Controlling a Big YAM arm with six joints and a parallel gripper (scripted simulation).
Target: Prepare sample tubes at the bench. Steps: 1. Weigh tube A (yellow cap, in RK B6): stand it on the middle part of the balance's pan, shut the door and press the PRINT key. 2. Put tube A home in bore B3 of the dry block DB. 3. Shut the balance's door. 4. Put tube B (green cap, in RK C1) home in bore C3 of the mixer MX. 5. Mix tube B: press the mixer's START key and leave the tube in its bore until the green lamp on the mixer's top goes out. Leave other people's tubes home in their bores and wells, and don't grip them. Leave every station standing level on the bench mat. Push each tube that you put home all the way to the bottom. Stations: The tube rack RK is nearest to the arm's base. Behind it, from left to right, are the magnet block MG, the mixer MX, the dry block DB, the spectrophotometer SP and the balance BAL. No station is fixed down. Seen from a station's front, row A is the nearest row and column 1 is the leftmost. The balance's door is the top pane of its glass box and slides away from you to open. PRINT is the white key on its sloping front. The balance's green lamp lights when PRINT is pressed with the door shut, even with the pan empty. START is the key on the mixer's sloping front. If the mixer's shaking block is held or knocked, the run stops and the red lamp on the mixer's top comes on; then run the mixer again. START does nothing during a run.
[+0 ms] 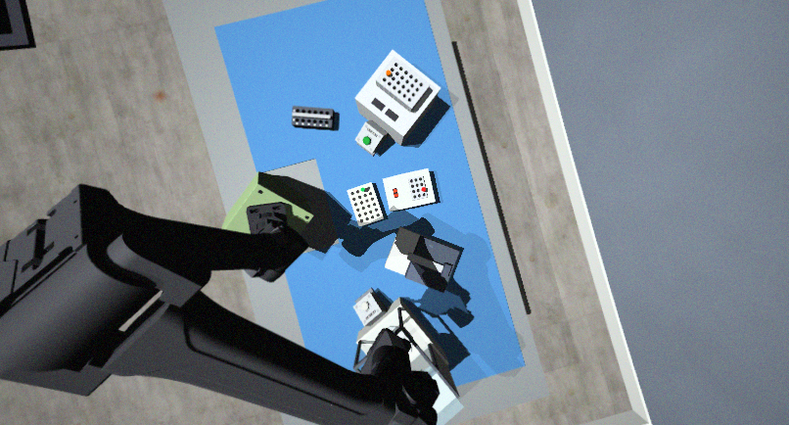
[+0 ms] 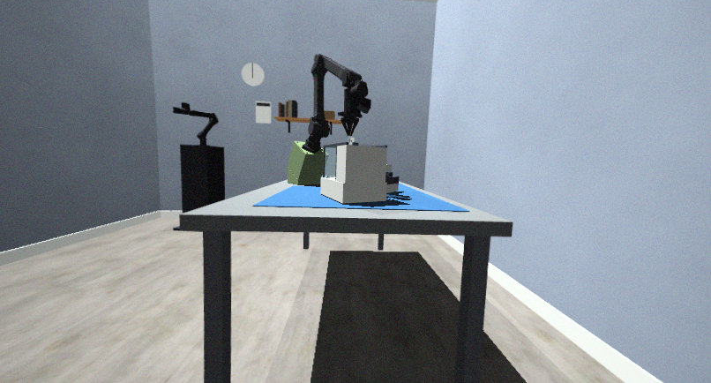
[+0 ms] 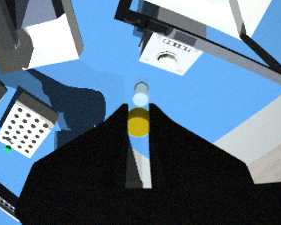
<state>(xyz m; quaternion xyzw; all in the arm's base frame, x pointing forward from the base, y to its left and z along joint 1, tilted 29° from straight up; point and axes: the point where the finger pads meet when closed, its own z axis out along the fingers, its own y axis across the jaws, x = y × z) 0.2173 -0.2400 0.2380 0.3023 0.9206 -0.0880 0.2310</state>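
Now: hand 10 mm short of the balance pan, 120 mm to the left of it and 200 mm above it. The rest, counted from my hand: dry block DB 130 mm ahead, 350 mm to the left, 240 mm below; white rack RK 20 mm behind, 320 mm to the left, 260 mm below; spectrophotometer SP 140 mm ahead, 120 mm to the left, 210 mm below.
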